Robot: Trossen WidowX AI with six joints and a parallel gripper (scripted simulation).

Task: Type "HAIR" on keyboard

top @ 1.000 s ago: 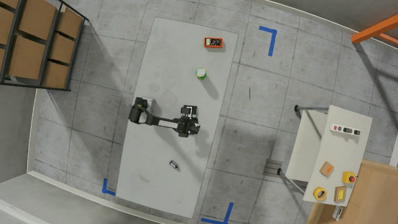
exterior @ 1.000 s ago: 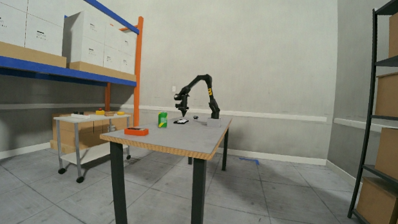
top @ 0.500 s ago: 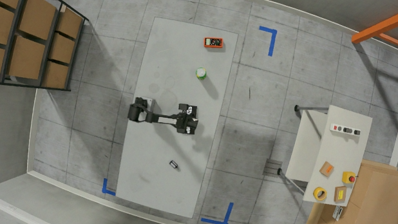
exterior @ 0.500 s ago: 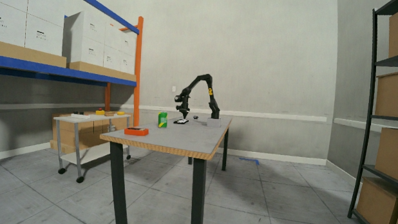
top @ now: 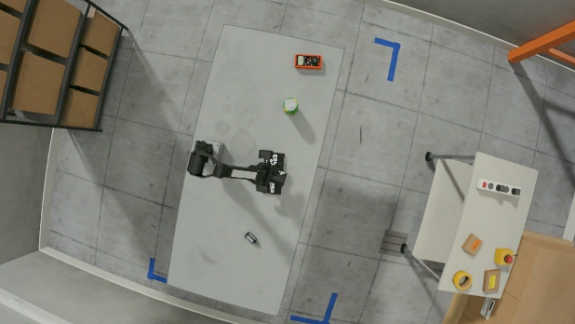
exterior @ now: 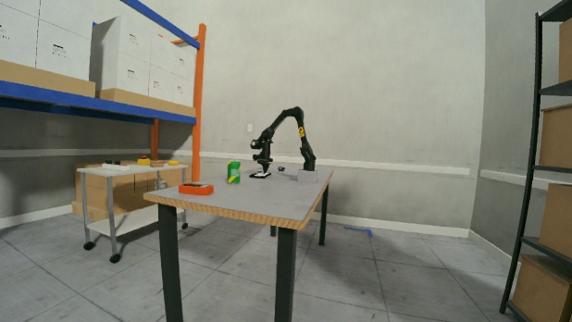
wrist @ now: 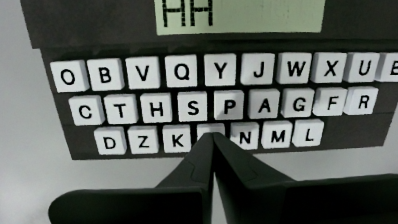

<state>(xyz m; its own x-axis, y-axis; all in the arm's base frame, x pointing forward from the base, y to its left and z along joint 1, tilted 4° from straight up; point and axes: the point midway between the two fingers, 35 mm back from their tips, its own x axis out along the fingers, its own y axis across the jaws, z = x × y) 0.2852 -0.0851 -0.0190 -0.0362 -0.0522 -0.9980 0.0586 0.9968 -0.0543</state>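
The key lies 20 mm ahead of my hand, 30 mm to the right of it and 40 mm below it. The rest, counted from my hand: small black object 60 mm behind, 350 mm to the right, 40 mm below.
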